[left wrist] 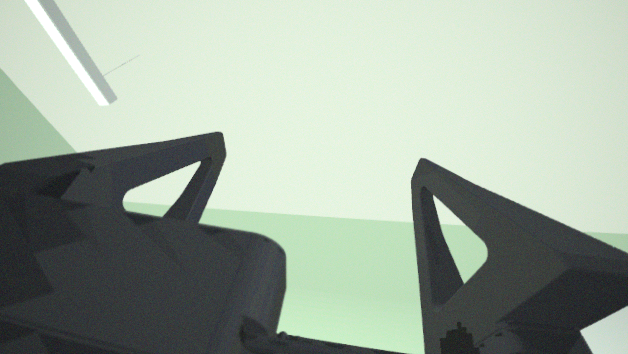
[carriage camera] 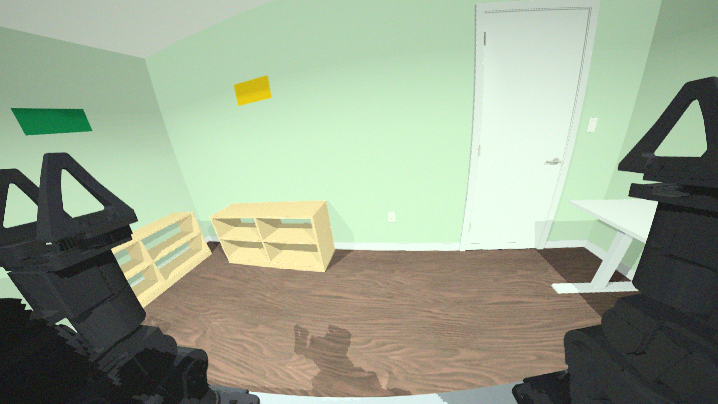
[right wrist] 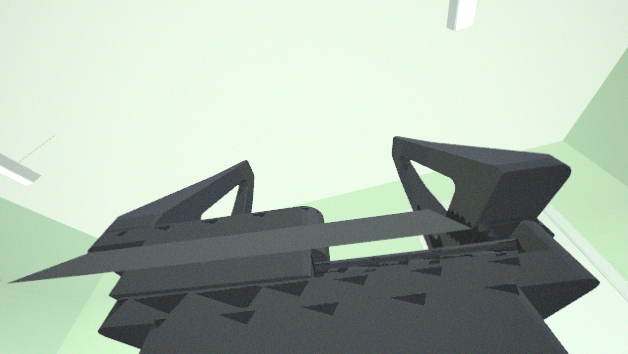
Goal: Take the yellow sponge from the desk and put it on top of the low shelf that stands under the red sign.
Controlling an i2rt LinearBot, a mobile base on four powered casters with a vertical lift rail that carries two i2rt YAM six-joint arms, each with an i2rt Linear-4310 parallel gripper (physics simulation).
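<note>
The desk shows in part at the right of the carriage view, its white top cut off by the right arm. The yellow sponge and the red sign do not show in these views. A low wooden shelf stands under a yellow sign. Another low wooden shelf stands along the wall with a green sign, partly hidden by the left arm. My left gripper is open and empty, pointing up. My right gripper is open and empty; one finger shows at the right edge of the carriage view.
A closed white door is in the far wall, left of the desk. The desk's white foot reaches out over the brown wood floor. The two shelves stand near the far left corner of the room. Ceiling lamps hang overhead.
</note>
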